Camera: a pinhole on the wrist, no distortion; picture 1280 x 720 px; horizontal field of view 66.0 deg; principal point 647.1 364.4 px. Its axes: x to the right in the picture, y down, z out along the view. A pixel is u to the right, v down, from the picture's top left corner.
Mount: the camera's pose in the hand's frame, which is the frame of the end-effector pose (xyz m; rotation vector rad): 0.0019 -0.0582 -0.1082 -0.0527 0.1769 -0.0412
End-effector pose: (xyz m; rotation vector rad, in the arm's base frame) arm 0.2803 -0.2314 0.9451 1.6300 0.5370 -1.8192
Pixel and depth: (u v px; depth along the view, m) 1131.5 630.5 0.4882
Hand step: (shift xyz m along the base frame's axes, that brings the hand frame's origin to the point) -0.1868 -0.3383 -0.2651
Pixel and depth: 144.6 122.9 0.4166
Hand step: -0.3342 -0.1124 0.1727
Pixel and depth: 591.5 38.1 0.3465
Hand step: -0.2837 -0.0585 -0.0191
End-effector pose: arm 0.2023 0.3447 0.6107 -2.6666 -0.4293 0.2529
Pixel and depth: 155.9 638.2 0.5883
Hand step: -0.2505 0.0091 -0.5022
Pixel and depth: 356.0 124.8 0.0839
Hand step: -0.0219 0.0527 0.0510
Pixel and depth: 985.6 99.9 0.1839
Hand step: 0.0470 0.1436 -0.0235
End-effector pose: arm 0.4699 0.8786 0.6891 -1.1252 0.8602 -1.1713
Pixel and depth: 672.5 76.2 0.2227
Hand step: 0.0880 -0.0208 0.1391
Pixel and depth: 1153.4 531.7 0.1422
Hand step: 0.0297 -0.0941 0.0380
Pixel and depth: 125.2 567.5 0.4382
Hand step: 0.3238 0.2194 0.0214
